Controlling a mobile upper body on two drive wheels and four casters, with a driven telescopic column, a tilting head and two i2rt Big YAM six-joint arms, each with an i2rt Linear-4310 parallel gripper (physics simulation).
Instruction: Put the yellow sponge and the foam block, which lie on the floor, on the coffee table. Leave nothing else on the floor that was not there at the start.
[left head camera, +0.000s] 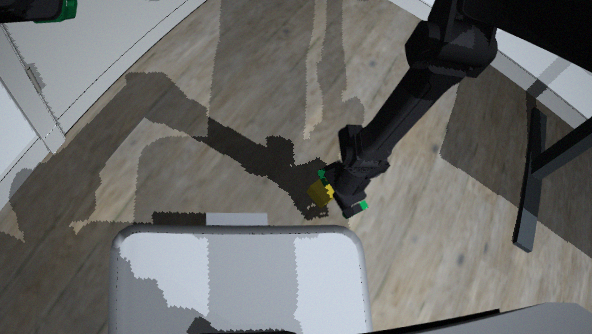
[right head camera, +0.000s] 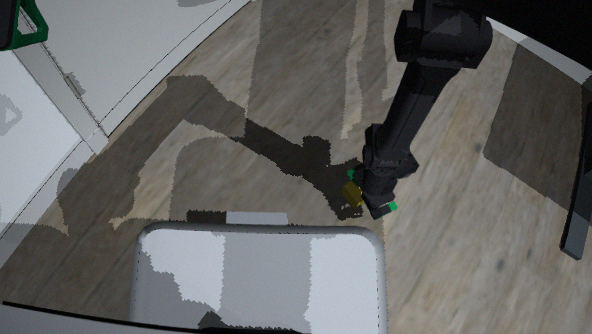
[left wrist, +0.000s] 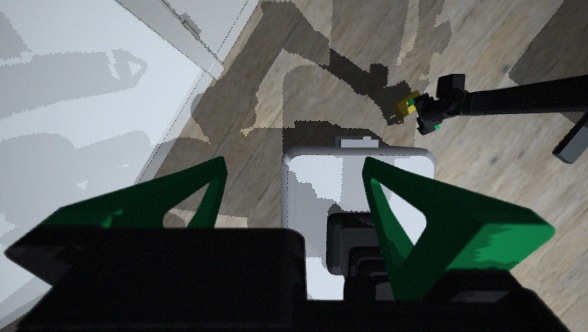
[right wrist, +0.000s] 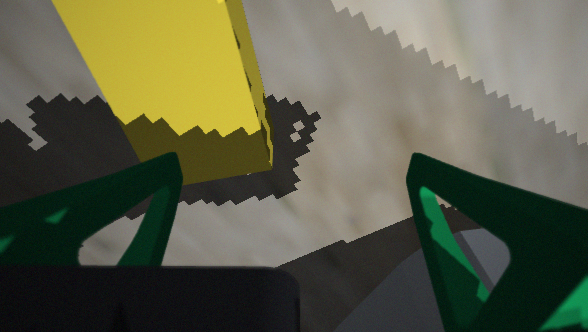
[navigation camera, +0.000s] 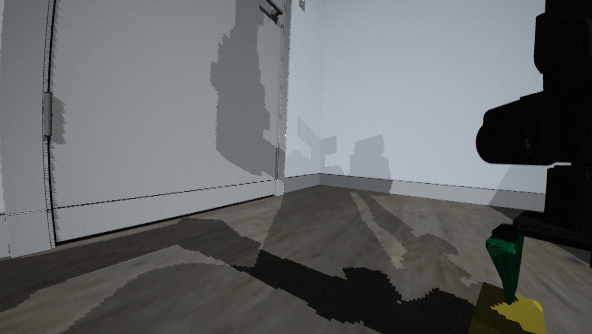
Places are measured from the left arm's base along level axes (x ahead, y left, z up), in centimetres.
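Pixels of known places: left gripper, between the fingertips: (left head camera: 25, 13) (right head camera: 11, 39) (left wrist: 294, 164); right gripper, between the fingertips: (left head camera: 335, 200) (right head camera: 367, 200) (left wrist: 413, 116) (right wrist: 294, 165) (navigation camera: 576, 332).
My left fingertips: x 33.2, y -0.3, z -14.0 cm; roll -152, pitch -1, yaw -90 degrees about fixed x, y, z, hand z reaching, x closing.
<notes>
Behind a point stands the place of what it marks.
The yellow sponge (left head camera: 318, 195) @[x 46.5, y -45.8, z -87.1 cm] (right head camera: 352, 195) @[x 46.6, y -46.0, z -87.0 cm] (left wrist: 404, 106) @[x 48.6, y -46.9, z -86.9 cm] (right wrist: 175, 65) @[x 49.9, y -50.5, z -87.0 cm] (navigation camera: 527, 311) @[x 49.3, y -51.7, z -87.0 cm] lies on the floor, partly shaded. My right gripper (left head camera: 342, 189) (right head camera: 371, 190) @[x 44.1, y -49.5, z -84.5 cm] (left wrist: 413, 116) @[x 44.1, y -49.5, z -84.5 cm] (right wrist: 294, 165) @[x 44.1, y -49.5, z -84.5 cm] is open and empty, low over the floor beside the sponge. In the right wrist view the sponge lies beyond the fingertips, its near end overlapped by the left-hand fingertip. My left gripper (left wrist: 294, 164) @[x 33.2, y -0.4, z -14.1 cm] is open and empty, high above the floor; part of it shows at the upper left of both head views. The foam block and the coffee table's top cannot be made out.
The robot's pale base (left head camera: 250, 280) @[x 20.7, y -24.4, z -65.5 cm] (right head camera: 265, 280) @[x 20.3, y -24.8, z -65.5 cm] stands close to the sponge. A dark frame leg (left head camera: 530, 200) (right head camera: 580, 215) (left wrist: 572, 142) stands on the floor at the right. A white door (navigation camera: 150, 100) @[x 82.4, y 18.3, z -55.5 cm] and a wall (navigation camera: 425, 75) @[x 137.9, y -99.4, z -18.3 cm] bound the floor.
</notes>
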